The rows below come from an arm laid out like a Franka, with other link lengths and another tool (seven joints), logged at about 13 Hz.
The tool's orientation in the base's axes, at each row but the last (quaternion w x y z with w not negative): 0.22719 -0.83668 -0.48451 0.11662; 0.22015 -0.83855 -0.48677 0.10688; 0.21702 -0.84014 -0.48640 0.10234; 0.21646 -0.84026 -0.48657 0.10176; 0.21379 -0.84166 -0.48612 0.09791; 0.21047 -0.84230 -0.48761 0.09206; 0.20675 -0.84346 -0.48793 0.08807; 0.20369 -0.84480 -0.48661 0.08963; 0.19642 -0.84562 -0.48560 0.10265; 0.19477 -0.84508 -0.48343 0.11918; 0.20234 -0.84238 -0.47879 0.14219; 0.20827 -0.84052 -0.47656 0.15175
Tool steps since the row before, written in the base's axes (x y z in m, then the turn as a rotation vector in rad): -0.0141 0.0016 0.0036 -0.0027 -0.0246 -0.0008; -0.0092 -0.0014 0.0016 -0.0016 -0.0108 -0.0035; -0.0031 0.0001 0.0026 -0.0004 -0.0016 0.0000; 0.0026 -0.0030 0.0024 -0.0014 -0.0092 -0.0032; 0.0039 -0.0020 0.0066 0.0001 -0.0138 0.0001; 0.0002 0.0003 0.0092 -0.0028 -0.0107 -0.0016; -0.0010 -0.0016 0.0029 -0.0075 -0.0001 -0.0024; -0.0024 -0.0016 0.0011 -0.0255 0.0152 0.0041; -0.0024 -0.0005 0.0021 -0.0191 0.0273 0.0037; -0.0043 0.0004 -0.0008 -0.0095 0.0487 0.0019; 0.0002 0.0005 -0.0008 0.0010 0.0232 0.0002; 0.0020 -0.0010 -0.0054 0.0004 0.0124 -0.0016
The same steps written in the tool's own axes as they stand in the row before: -0.0056 -0.0131 0.0032 -0.0226 0.0089 -0.0048; -0.0058 -0.0072 0.0018 -0.0103 0.0051 0.0008; -0.0014 -0.0036 -0.0011 -0.0016 0.0004 -0.0003; -0.0012 0.0022 -0.0039 -0.0088 0.0044 0.0009; 0.0005 0.0009 -0.0079 -0.0118 0.0060 -0.0038; 0.0008 -0.0041 -0.0082 -0.0107 0.0032 -0.0004; -0.0017 -0.0013 -0.0027 -0.0040 -0.0048 0.0048; -0.0025 -0.0017 -0.0006 0.0002 -0.0285 0.0091; -0.0016 -0.0026 -0.0011 0.0139 -0.0288 0.0100; -0.0018 -0.0031 0.0025 0.0372 -0.0304 0.0124; 0.0006 0.0003 0.0007 0.0205 -0.0100 0.0041; 0.0004 0.0046 0.0036 0.0110 -0.0046 0.0038
